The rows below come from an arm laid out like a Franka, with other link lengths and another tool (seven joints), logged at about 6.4 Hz.
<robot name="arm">
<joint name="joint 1" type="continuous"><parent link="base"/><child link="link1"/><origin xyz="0 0 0.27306"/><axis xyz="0 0 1"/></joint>
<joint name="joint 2" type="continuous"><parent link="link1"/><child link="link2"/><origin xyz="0 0 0"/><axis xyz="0 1 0"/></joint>
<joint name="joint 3" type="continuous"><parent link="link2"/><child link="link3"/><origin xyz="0 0 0.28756"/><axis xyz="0 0 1"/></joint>
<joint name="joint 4" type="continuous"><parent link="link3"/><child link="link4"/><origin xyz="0.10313 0 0"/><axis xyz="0 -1 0"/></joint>
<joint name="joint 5" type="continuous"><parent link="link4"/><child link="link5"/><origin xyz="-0.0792 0 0.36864"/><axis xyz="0 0 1"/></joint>
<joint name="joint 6" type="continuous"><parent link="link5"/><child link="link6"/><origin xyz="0 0 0"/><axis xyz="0 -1 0"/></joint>
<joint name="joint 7" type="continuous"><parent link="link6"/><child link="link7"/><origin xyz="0.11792 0 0"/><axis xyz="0 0 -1"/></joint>
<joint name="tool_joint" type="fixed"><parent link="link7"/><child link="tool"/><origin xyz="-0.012 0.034 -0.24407" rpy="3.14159 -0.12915 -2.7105"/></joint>
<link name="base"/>
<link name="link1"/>
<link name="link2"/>
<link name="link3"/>
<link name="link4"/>
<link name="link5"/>
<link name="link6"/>
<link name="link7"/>
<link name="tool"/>
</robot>
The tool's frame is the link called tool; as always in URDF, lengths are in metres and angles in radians. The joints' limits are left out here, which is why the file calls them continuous.
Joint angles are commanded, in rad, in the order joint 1, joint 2, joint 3, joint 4, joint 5, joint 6, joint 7. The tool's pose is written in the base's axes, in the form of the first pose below.
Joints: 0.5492 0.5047 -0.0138 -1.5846 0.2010 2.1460 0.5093
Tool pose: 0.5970 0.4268 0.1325 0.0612 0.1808 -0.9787 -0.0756
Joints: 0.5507 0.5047 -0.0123 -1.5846 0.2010 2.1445 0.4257
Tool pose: 0.5925 0.4276 0.1323 0.0580 0.2230 -0.9704 -0.0729
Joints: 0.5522 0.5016 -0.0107 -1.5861 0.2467 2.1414 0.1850
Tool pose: 0.5809 0.4312 0.1356 0.0494 0.3288 -0.9393 -0.0845
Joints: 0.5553 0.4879 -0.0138 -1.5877 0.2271 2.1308 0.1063
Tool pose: 0.5780 0.4269 0.1420 0.0426 0.3711 -0.9247 -0.0731
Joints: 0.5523 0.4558 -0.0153 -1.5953 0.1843 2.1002 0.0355
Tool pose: 0.5743 0.4150 0.1548 0.0397 0.4129 -0.9084 -0.0522
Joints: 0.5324 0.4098 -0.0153 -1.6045 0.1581 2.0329 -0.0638
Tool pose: 0.5679 0.3921 0.1733 0.0488 0.4571 -0.8873 -0.0387
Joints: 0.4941 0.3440 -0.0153 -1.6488 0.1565 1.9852 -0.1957
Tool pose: 0.5614 0.3583 0.1916 0.0544 0.5003 -0.8633 -0.0367
